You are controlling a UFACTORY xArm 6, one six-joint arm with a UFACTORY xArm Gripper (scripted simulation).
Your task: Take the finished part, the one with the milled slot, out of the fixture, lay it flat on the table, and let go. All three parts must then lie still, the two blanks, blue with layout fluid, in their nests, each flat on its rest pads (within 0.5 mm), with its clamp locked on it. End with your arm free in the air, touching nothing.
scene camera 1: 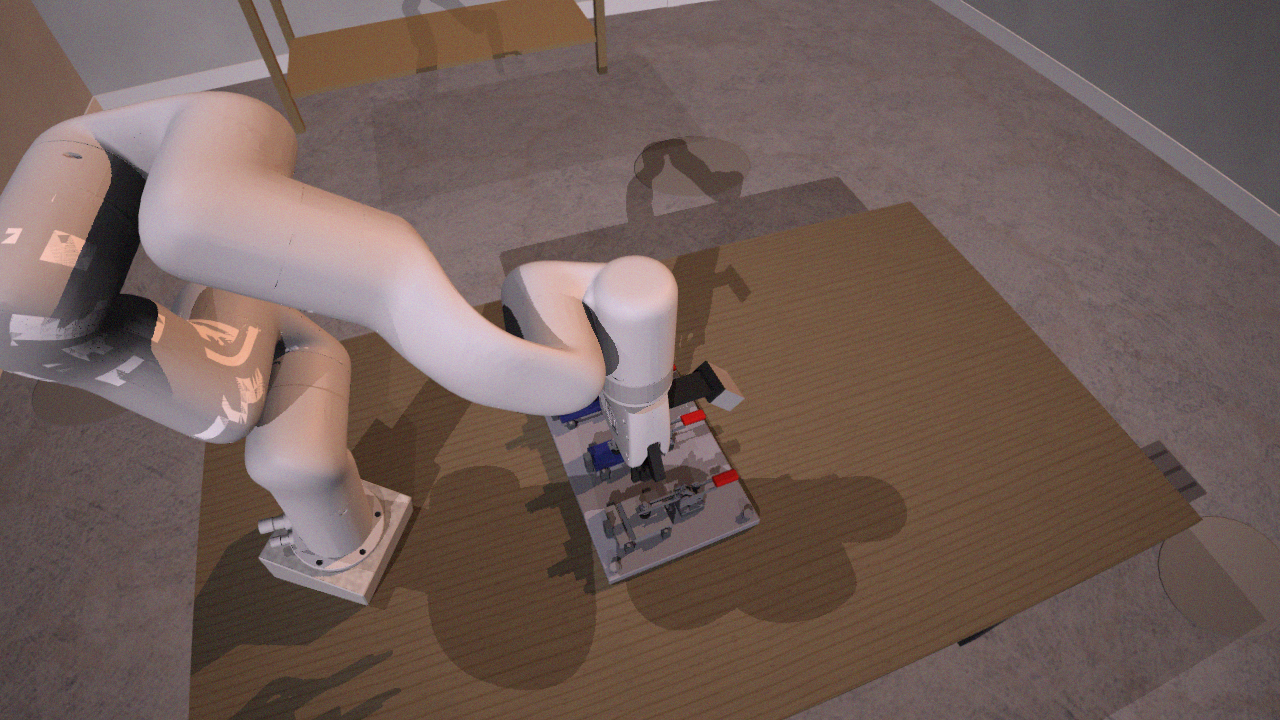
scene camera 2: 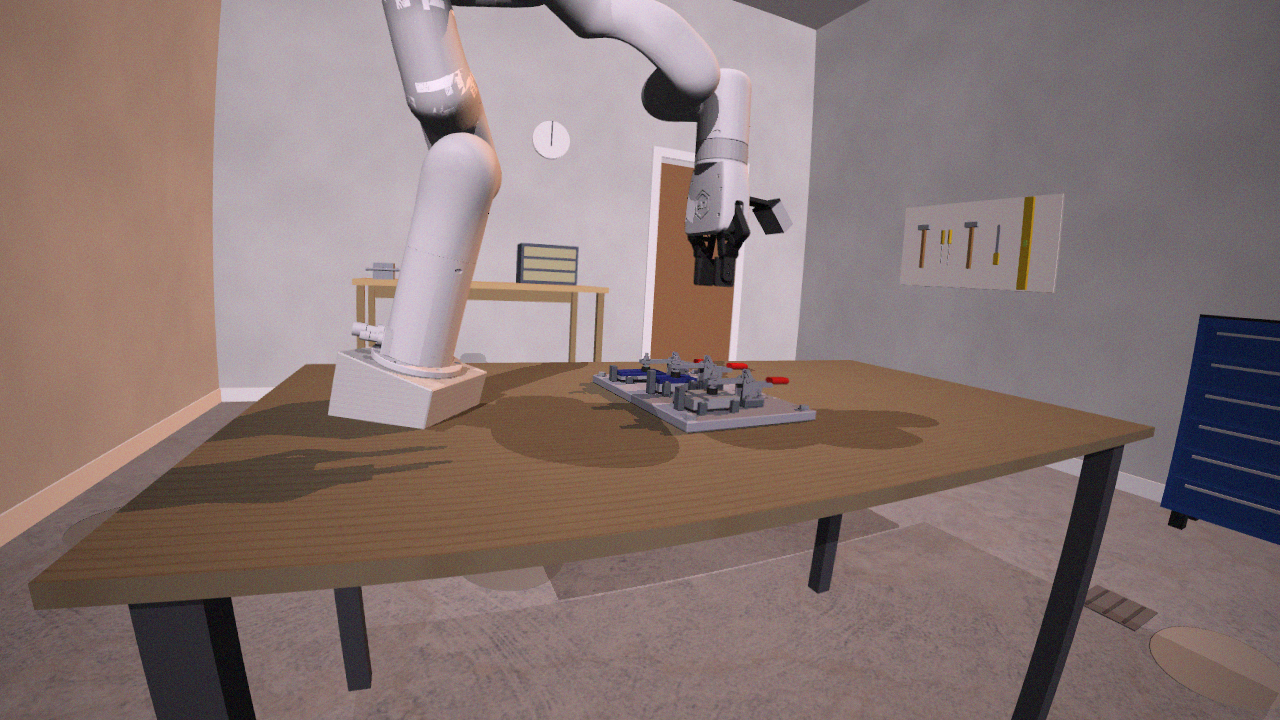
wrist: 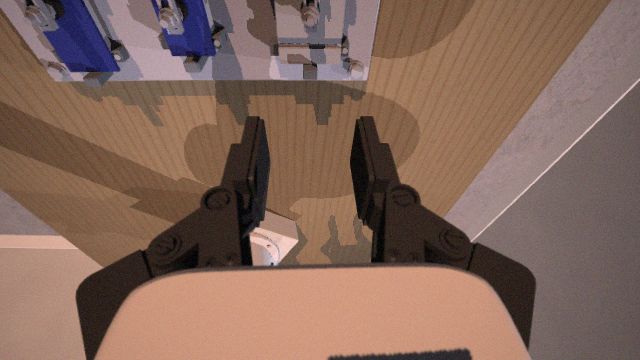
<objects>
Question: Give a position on a grey fixture plate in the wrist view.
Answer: At 246, 55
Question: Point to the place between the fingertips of the gripper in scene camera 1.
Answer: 636, 460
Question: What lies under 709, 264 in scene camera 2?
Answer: The gripper.
</objects>
